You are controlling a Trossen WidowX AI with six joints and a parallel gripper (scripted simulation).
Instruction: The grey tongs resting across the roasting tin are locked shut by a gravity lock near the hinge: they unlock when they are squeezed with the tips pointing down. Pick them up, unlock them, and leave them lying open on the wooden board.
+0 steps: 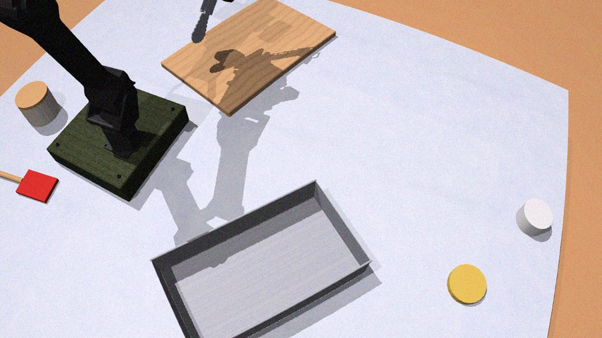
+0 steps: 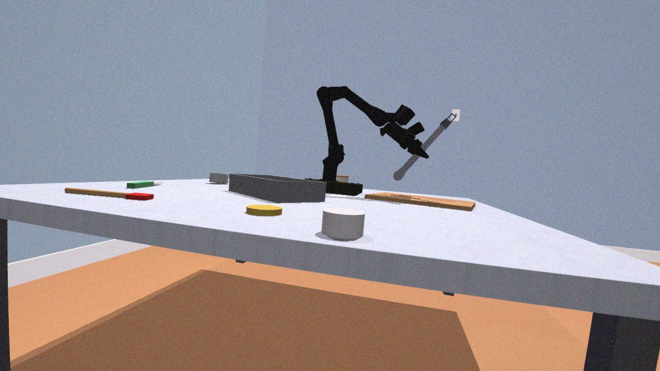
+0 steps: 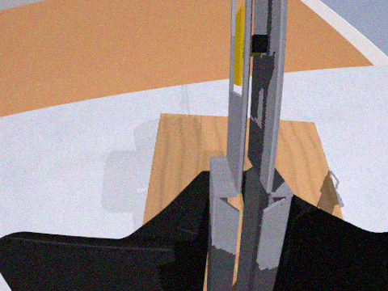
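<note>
Right now my gripper tip is 5 cm short of the wooden board, 1 cm to the left of it and 16 cm above it. Also, from my gripper tip: white cylinder 76 cm ahead, 16 cm to the right, 15 cm below; grey roasting tin 34 cm ahead, 47 cm to the right, 14 cm below; red spatula 21 cm behind, 56 cm to the right, 16 cm below.
</note>
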